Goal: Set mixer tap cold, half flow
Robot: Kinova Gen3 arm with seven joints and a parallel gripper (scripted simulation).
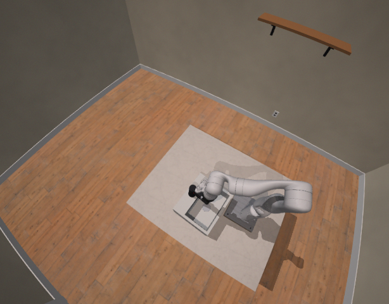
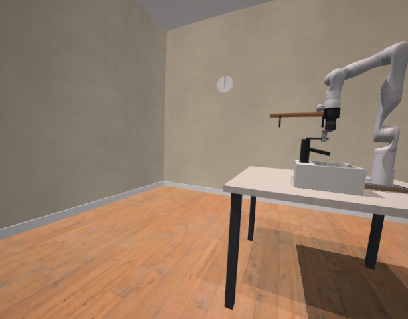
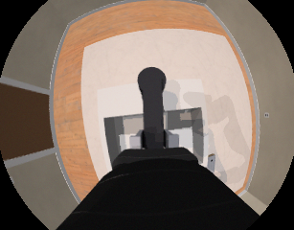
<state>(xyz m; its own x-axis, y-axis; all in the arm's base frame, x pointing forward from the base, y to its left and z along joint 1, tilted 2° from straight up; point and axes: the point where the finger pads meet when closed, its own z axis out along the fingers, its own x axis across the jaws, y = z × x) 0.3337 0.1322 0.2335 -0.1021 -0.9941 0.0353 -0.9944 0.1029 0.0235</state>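
My gripper is now 30 mm short of the lever. Round my hand: white sink basin 230 mm below, 30 mm behind, 10 mm to the right.
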